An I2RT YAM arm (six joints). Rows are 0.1 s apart.
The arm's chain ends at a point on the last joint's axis. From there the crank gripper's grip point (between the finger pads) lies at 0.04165 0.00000 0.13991 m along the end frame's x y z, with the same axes.
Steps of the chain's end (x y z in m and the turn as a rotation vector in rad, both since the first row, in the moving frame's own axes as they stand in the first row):
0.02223 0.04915 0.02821 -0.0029 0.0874 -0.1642
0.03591 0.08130 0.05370 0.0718 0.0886 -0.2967
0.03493 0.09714 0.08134 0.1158 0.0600 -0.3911
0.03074 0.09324 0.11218 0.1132 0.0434 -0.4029
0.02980 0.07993 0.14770 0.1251 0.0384 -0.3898
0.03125 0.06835 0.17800 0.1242 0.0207 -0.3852
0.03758 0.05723 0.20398 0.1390 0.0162 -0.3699
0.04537 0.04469 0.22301 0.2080 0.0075 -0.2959
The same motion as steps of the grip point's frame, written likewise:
0.03370 0.04175 0.02407 -0.0029 0.0874 -0.1642
0.04464 0.05758 0.04873 0.0718 0.0886 -0.2967
0.03675 0.06409 0.07681 0.1158 0.0600 -0.3911
0.03012 0.06047 0.10848 0.1132 0.0434 -0.4029
0.02851 0.04620 0.14396 0.1251 0.0384 -0.3898
0.02771 0.03534 0.17508 0.1242 0.0207 -0.3852
0.03342 0.02291 0.20091 0.1390 0.0162 -0.3699
0.04033 0.00404 0.21844 0.2080 0.0075 -0.2959

